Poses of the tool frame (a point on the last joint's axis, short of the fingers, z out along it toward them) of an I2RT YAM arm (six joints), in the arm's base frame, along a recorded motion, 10 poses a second.
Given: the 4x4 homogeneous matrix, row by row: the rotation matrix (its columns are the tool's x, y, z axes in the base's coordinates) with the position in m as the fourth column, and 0 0 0 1 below. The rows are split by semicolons.
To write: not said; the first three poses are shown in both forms.
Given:
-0.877, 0.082, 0.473, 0.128; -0.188, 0.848, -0.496, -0.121; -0.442, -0.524, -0.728, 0.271; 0, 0, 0, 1
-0.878, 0.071, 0.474, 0.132; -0.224, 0.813, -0.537, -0.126; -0.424, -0.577, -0.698, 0.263; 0, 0, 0, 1
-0.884, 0.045, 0.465, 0.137; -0.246, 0.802, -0.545, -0.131; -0.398, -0.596, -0.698, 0.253; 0, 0, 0, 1
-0.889, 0.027, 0.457, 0.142; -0.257, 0.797, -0.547, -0.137; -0.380, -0.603, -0.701, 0.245; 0, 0, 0, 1
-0.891, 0.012, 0.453, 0.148; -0.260, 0.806, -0.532, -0.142; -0.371, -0.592, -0.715, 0.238; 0, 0, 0, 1
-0.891, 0.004, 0.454, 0.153; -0.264, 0.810, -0.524, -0.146; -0.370, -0.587, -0.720, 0.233; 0, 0, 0, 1
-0.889, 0.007, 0.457, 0.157; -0.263, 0.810, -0.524, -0.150; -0.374, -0.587, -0.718, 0.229; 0, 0, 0, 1
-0.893, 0.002, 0.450, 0.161; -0.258, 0.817, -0.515, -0.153; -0.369, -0.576, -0.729, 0.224; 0, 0, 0, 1
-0.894, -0.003, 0.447, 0.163; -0.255, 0.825, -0.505, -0.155; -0.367, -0.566, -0.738, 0.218; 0, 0, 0, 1
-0.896, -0.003, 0.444, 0.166; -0.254, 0.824, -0.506, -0.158; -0.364, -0.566, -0.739, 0.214; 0, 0, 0, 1
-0.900, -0.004, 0.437, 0.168; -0.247, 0.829, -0.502, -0.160; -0.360, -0.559, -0.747, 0.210; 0, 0, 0, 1
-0.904, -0.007, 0.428, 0.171; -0.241, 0.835, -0.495, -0.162; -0.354, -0.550, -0.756, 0.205; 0, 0, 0, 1
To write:
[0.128, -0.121, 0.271], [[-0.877, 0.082, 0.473], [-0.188, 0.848, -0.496], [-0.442, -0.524, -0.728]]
[0.132, -0.126, 0.263], [[-0.878, 0.071, 0.474], [-0.224, 0.813, -0.537], [-0.424, -0.577, -0.698]]
[0.137, -0.131, 0.253], [[-0.884, 0.045, 0.465], [-0.246, 0.802, -0.545], [-0.398, -0.596, -0.698]]
[0.142, -0.137, 0.245], [[-0.889, 0.027, 0.457], [-0.257, 0.797, -0.547], [-0.380, -0.603, -0.701]]
[0.148, -0.142, 0.238], [[-0.891, 0.012, 0.453], [-0.260, 0.806, -0.532], [-0.371, -0.592, -0.715]]
[0.153, -0.146, 0.233], [[-0.891, 0.004, 0.454], [-0.264, 0.810, -0.524], [-0.370, -0.587, -0.720]]
[0.157, -0.150, 0.229], [[-0.889, 0.007, 0.457], [-0.263, 0.810, -0.524], [-0.374, -0.587, -0.718]]
[0.161, -0.153, 0.224], [[-0.893, 0.002, 0.450], [-0.258, 0.817, -0.515], [-0.369, -0.576, -0.729]]
[0.163, -0.155, 0.218], [[-0.894, -0.003, 0.447], [-0.255, 0.825, -0.505], [-0.367, -0.566, -0.738]]
[0.166, -0.158, 0.214], [[-0.896, -0.003, 0.444], [-0.254, 0.824, -0.506], [-0.364, -0.566, -0.739]]
[0.168, -0.160, 0.210], [[-0.900, -0.004, 0.437], [-0.247, 0.829, -0.502], [-0.360, -0.559, -0.747]]
[0.171, -0.162, 0.205], [[-0.904, -0.007, 0.428], [-0.241, 0.835, -0.495], [-0.354, -0.550, -0.756]]

